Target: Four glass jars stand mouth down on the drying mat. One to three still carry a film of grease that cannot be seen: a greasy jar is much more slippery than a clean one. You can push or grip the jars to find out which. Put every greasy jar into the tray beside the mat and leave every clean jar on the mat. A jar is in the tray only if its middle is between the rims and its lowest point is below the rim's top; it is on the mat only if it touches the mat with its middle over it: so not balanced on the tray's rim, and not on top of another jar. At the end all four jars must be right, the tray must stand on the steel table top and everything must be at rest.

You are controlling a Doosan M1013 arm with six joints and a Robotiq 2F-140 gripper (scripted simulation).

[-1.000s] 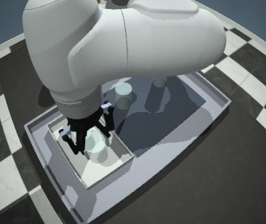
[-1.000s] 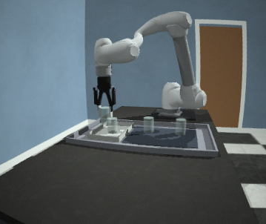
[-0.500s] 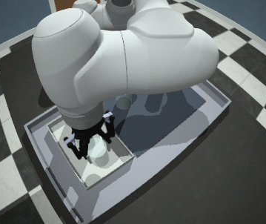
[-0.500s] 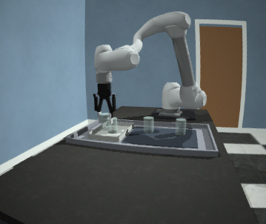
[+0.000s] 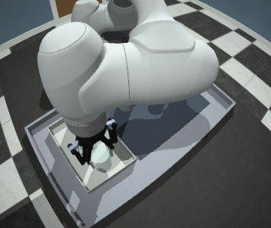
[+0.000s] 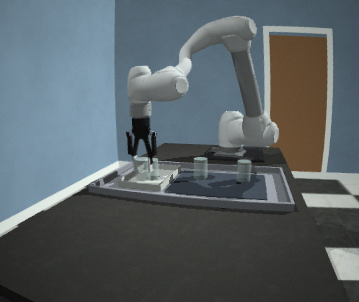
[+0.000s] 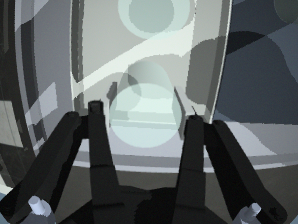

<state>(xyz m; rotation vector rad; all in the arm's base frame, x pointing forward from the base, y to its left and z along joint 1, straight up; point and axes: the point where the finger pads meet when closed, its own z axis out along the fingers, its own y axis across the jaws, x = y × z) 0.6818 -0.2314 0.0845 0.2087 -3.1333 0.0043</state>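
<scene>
Now: the tray 90 mm below my hand, 90 mm behind it and 10 mm to the right of it. Also, from my hand: drying mat 300 mm to the left, 140 mm behind, 90 mm below; then steel table top 200 mm to the left, 110 mm behind, 100 mm below.
</scene>
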